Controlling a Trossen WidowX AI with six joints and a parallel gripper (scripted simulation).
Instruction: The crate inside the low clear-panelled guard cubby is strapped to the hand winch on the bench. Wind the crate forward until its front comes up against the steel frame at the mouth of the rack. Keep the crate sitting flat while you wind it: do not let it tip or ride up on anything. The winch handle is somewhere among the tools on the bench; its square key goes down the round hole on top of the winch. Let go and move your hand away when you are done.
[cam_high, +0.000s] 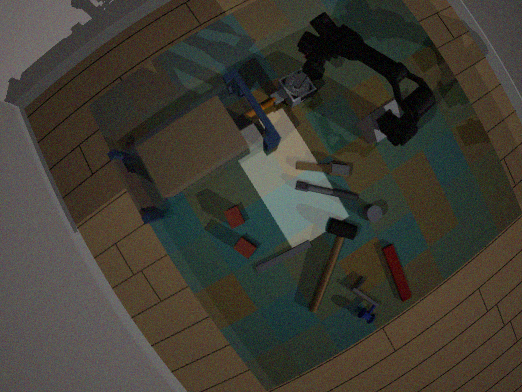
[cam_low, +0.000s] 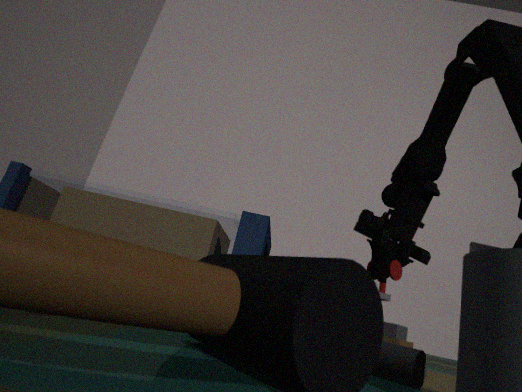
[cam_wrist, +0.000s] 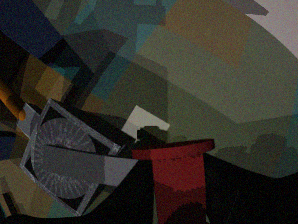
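Right now the red-knobbed crank is 3 cm to the left of my gripper tip, 3 cm ahead of it and 2 cm below it. The rest, counted from my gripper tip: grey winch 10 cm below, 7 cm ahead, 4 cm to the left; red knob 2 cm to the left, 1 cm behind, 1 cm above; blue steel frame 24 cm ahead, 3 cm to the left, 2 cm below.
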